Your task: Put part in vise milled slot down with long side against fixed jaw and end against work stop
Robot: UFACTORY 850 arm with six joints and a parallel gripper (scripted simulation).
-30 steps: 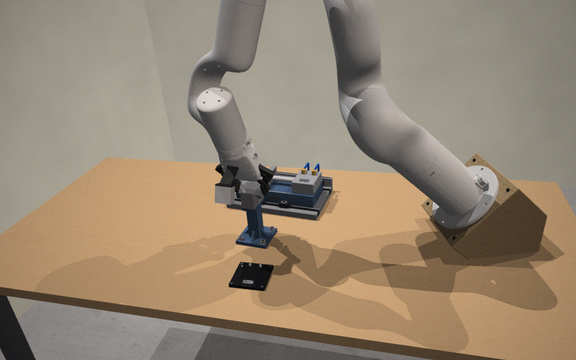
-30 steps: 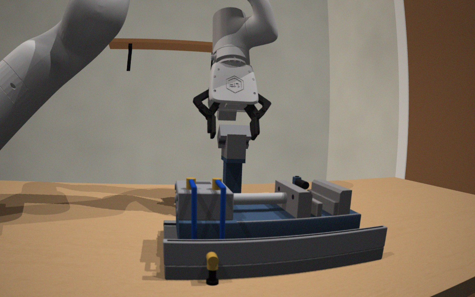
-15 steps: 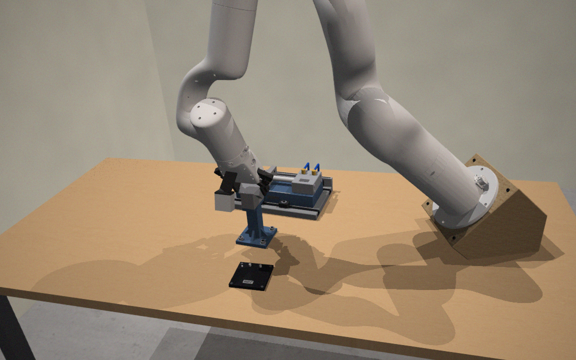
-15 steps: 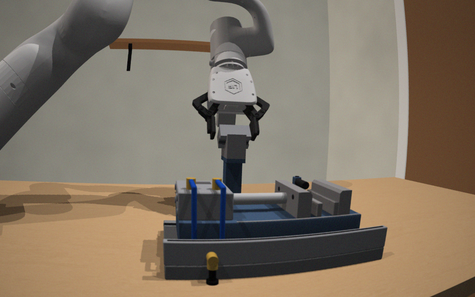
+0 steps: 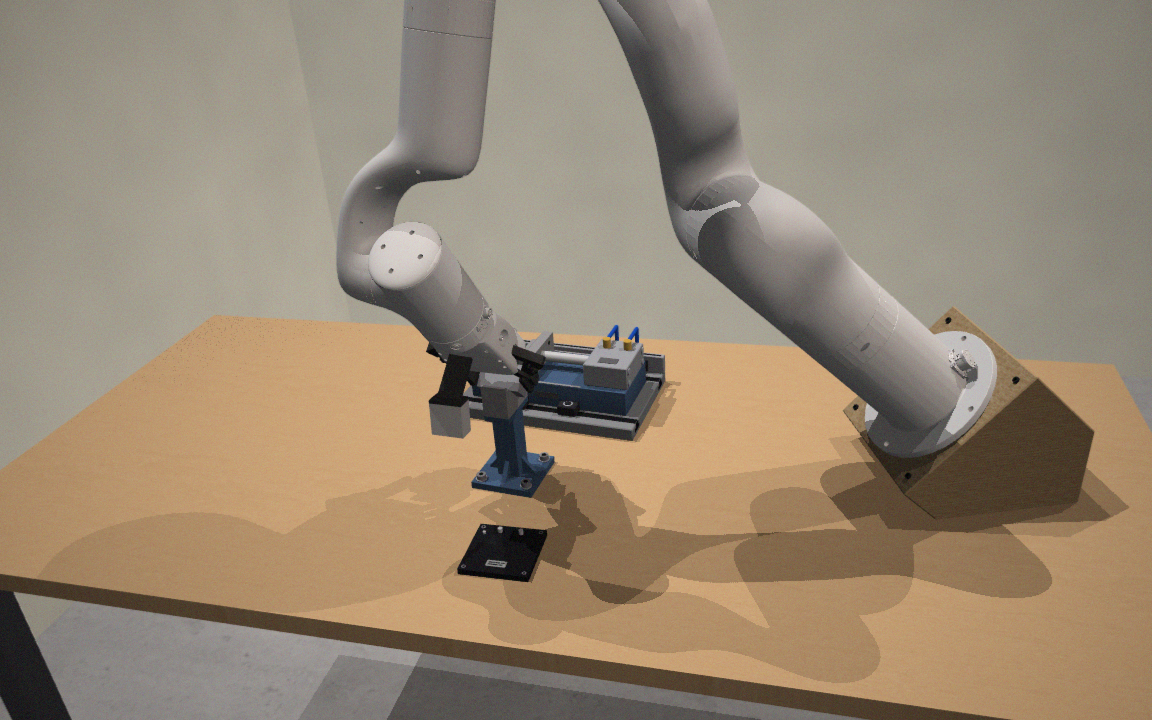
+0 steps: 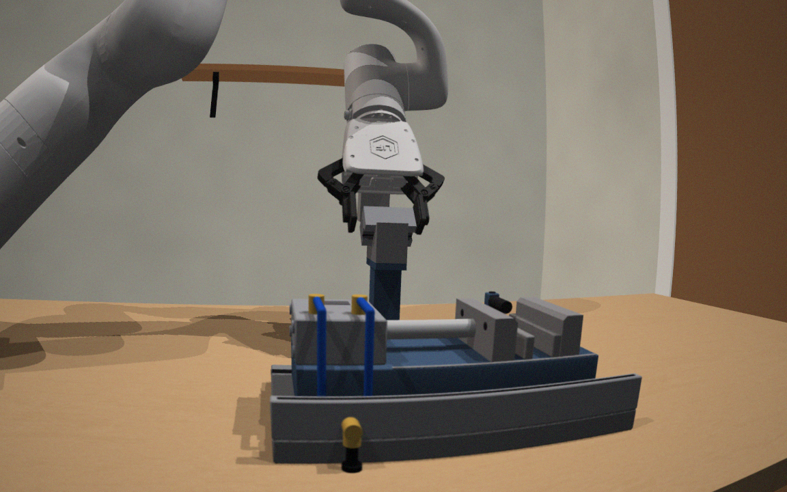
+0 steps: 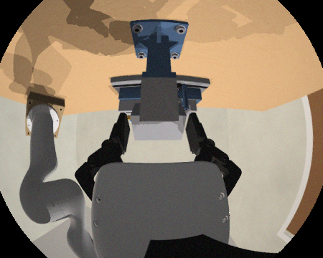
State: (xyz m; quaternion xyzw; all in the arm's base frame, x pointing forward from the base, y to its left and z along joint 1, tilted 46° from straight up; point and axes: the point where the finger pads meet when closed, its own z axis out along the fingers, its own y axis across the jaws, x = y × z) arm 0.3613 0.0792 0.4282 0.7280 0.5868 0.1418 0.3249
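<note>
The part is 10 mm to the right of my hand and 10 mm below it. The rest, counted from my hand: black infeed plate 90 mm behind, 150 mm to the left, 160 mm below; then cylinder rod 40 mm ahead, 220 mm to the right, 90 mm below; then work stop 110 mm ahead, 160 mm to the right, 70 mm below.
</note>
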